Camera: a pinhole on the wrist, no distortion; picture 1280 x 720 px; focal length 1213.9 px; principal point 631.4 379.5 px. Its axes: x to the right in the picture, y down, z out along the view. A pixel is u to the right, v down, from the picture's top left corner.
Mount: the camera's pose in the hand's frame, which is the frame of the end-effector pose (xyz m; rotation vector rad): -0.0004 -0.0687 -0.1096 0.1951 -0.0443 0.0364
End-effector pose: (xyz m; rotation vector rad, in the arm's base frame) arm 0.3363 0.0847 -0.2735 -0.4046 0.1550 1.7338
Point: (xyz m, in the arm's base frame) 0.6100 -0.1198 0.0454
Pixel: outside the picture
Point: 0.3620 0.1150 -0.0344
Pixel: 472.9 659.5
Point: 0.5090 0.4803 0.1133
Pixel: 1090.1 130.3
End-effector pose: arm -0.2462 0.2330 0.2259 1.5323 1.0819 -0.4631
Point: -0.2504 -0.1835 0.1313
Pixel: 489.0 583.5
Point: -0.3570 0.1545 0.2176
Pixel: 94.0 384.9
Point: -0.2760 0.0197 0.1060
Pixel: 680.3 476.6
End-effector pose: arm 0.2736 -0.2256 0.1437 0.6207 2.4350 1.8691
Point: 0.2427 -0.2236 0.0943
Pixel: outside the picture
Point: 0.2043 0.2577 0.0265
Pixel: 1113.8 694.8
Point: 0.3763 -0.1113 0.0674
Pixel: outside the picture
